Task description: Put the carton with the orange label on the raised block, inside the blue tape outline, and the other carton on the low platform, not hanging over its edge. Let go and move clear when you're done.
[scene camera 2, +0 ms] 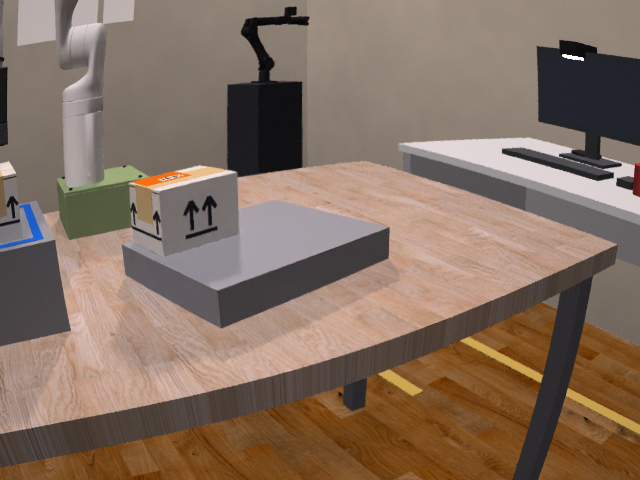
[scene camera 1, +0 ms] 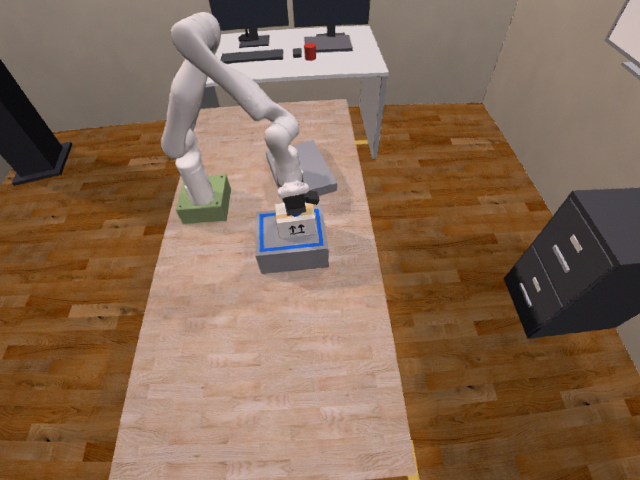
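Note:
My suction gripper [scene camera 1: 296, 214] is right over the carton without an orange label [scene camera 1: 295, 227] [scene camera 2: 7, 192], with its blue cup against the carton's top. That carton is upright over the raised block [scene camera 1: 293, 260] [scene camera 2: 31, 289], within the blue tape outline [scene camera 1: 262, 232] [scene camera 2: 34, 224]; whether its base touches the block is unclear. In scene camera 2, part of the gripper shows at the left edge and its cup is out of view. The carton with the orange label [scene camera 2: 184, 212] stands upright near one end of the low platform [scene camera 1: 321, 167] [scene camera 2: 289, 232]; the arm hides it in scene camera 1.
The arm's green base block [scene camera 1: 204, 206] [scene camera 2: 98, 206] stands at the left of the wooden table [scene camera 1: 263, 361] [scene camera 2: 439, 268]. A white desk [scene camera 1: 341, 67] [scene camera 2: 465, 155] with monitors, a keyboard and a red cup [scene camera 1: 310, 51] stands behind. A dark cabinet [scene camera 1: 568, 253] stands at the right.

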